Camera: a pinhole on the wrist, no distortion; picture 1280 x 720 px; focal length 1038.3 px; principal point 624.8 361.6 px. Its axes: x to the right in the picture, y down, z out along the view. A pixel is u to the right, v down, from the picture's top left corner.
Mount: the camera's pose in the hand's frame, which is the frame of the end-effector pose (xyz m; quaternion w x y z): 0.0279 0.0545 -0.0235 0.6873 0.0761 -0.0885 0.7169
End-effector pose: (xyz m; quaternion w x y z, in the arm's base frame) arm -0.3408 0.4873 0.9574 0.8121 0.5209 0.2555 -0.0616
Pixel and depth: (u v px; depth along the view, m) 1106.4 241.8 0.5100
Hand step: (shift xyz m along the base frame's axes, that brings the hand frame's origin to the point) 0.3075 -0.3763 0.2766
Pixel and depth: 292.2 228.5 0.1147
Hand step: 0.0623 -0.0663 -0.0002
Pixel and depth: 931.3 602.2 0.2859
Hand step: 0.0812 -0.2164 0.1661
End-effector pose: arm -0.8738 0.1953 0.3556 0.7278 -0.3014 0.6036 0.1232
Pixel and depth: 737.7 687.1 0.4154
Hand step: 0.2874 0.2459 0.1399
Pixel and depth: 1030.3 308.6 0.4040
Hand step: 0.2731 0.3227 -0.0318
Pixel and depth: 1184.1 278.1 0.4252
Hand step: 0.2704 0.3939 -0.0569
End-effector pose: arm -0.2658 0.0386 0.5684 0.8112 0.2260 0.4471 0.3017
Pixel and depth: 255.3 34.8 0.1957
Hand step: 0.1849 0.0074 -0.0129
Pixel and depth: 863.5 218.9 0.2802
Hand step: 0.2378 0.0544 0.1307
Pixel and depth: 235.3 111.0 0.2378
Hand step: 0.2229 -0.0195 -0.0109
